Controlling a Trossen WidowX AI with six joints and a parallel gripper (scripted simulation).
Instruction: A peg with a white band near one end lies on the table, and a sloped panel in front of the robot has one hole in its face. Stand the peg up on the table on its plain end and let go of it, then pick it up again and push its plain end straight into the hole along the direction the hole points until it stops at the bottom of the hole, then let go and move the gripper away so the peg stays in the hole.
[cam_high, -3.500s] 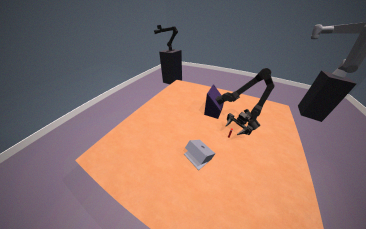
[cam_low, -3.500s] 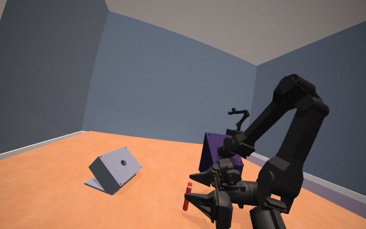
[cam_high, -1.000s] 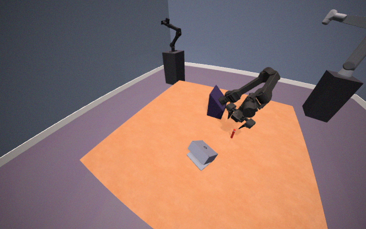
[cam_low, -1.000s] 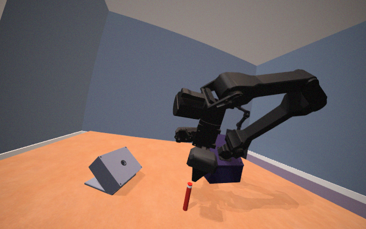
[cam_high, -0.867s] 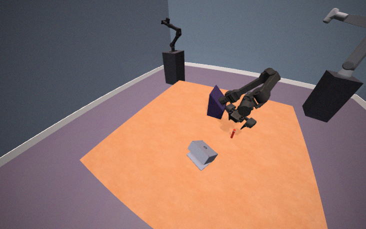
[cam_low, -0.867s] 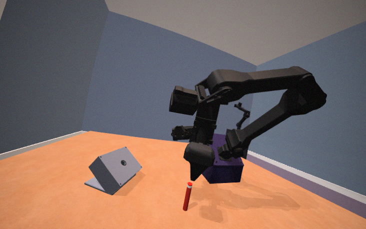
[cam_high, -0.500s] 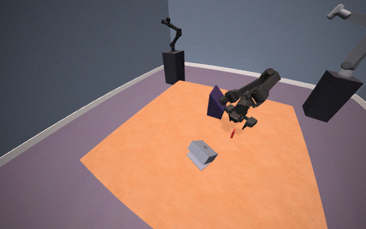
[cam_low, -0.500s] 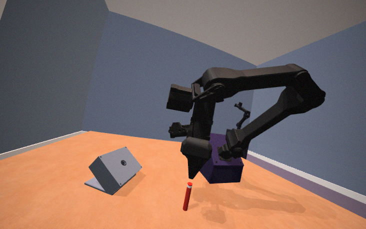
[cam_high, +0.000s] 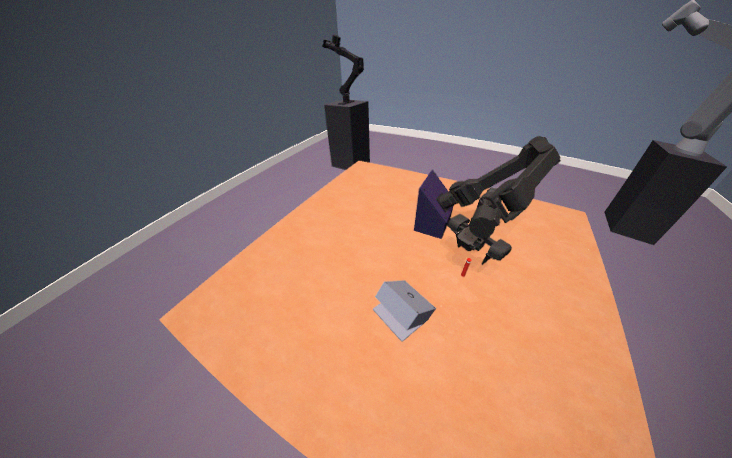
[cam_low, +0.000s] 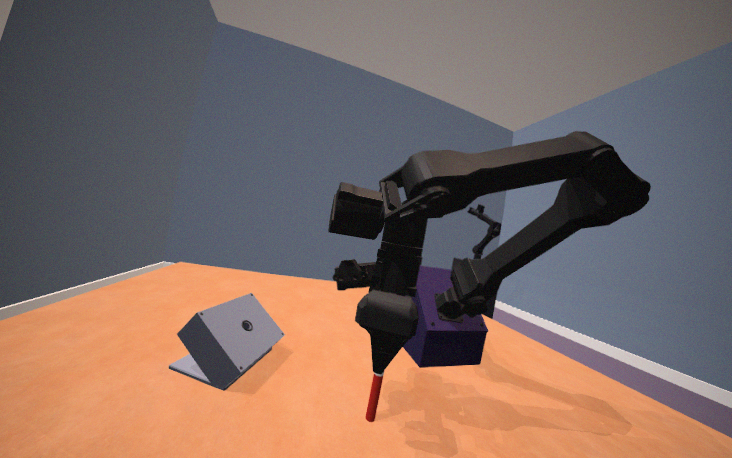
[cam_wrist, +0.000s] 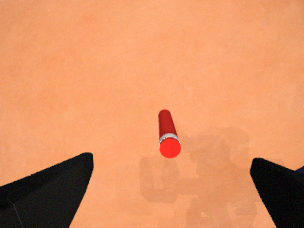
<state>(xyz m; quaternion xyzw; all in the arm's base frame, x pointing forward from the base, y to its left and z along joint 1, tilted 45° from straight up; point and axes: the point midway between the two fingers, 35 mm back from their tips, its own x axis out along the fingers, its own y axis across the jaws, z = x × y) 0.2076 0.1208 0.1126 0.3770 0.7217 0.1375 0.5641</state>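
The red peg is 4 cm below my gripper tip. Also, from my gripper tip: grey sloped panel 22 cm ahead, 11 cm to the right, 5 cm below.
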